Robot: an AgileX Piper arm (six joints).
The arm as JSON. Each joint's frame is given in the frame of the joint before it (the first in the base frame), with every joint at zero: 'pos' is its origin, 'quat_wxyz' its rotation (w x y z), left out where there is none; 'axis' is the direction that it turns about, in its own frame. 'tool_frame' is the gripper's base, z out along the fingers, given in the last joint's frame.
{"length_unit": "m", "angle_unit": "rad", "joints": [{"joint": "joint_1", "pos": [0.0, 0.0, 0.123], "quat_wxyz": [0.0, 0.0, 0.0, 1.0], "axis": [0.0, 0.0, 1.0]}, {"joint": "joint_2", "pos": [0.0, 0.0, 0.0], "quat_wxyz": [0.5, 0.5, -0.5, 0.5], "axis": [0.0, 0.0, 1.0]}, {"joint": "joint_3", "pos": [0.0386, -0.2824, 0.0], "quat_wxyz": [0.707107, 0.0, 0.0, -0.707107], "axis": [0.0, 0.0, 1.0]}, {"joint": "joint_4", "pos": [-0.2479, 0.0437, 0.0], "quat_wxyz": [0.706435, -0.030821, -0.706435, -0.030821], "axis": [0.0, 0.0, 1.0]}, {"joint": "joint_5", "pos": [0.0, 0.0, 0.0], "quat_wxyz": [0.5, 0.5, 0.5, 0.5], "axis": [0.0, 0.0, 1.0]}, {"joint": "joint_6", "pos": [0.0, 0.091, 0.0], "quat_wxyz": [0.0, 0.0, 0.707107, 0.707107], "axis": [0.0, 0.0, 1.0]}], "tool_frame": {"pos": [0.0, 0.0, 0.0]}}
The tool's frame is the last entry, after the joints.
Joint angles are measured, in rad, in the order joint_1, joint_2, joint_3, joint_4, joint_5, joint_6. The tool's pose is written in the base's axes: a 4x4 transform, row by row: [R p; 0 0 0 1], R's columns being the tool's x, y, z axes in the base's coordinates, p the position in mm. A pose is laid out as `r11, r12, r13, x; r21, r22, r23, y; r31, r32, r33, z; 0, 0, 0, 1`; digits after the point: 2 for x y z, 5 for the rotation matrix.
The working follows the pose.
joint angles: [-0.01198 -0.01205 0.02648 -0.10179 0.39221 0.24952]
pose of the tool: -0.30095, 0.09661, 0.94873, 52.00; 0.15829, 0.98612, -0.05021, -4.16; -0.94041, 0.13506, -0.31206, 169.92; 0, 0, 0, 1
Where each joint sits with the arm in this pose, in the base's axes (m; each line is computed from the numbers above, not from the rounded line before):
joint_1: 0.0000 0.0000 0.1230
joint_2: 0.0000 0.0000 0.1230
joint_3: -0.2828 0.0034 0.1582
joint_4: -0.0343 0.0004 0.1983
joint_5: -0.0343 0.0004 0.1983
joint_6: 0.0520 -0.0042 0.1699
the tool: 0.0520 -0.0042 0.1699

